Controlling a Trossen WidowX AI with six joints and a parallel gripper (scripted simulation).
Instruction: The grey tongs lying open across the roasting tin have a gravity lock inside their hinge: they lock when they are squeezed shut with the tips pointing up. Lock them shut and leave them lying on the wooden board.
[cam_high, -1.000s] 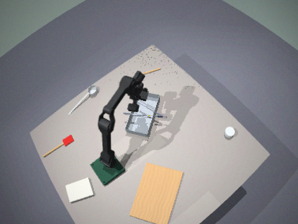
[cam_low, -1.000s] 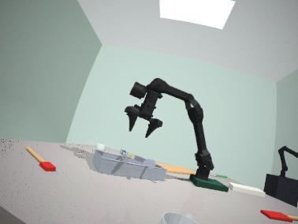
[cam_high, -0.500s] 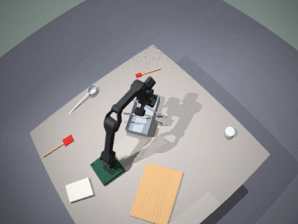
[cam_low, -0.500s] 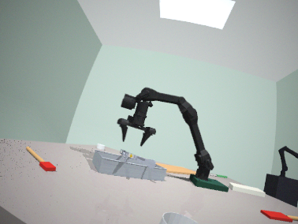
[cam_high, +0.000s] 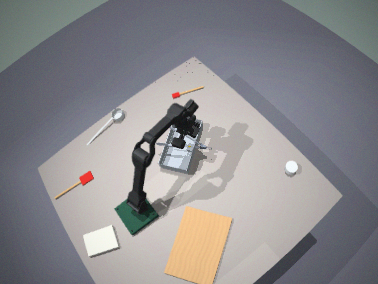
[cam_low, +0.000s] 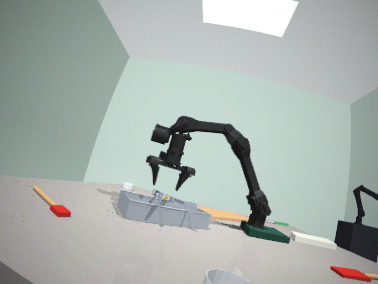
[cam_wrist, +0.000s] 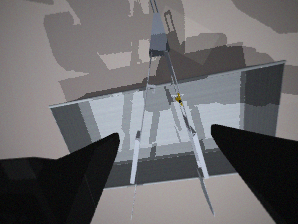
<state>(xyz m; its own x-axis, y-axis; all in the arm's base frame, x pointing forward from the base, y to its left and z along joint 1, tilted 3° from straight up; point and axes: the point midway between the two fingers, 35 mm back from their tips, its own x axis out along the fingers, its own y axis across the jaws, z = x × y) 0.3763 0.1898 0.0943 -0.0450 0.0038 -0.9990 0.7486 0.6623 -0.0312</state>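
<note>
Now: the roasting tin 80 mm below my gripper tip, 30 mm behind it and 20 mm to the left of it. Also, from my gripper tip: white block: 650 mm behind, 250 mm to the right, 100 mm below; then wooden board: 500 mm to the right, 210 mm behind, 100 mm below.
</note>
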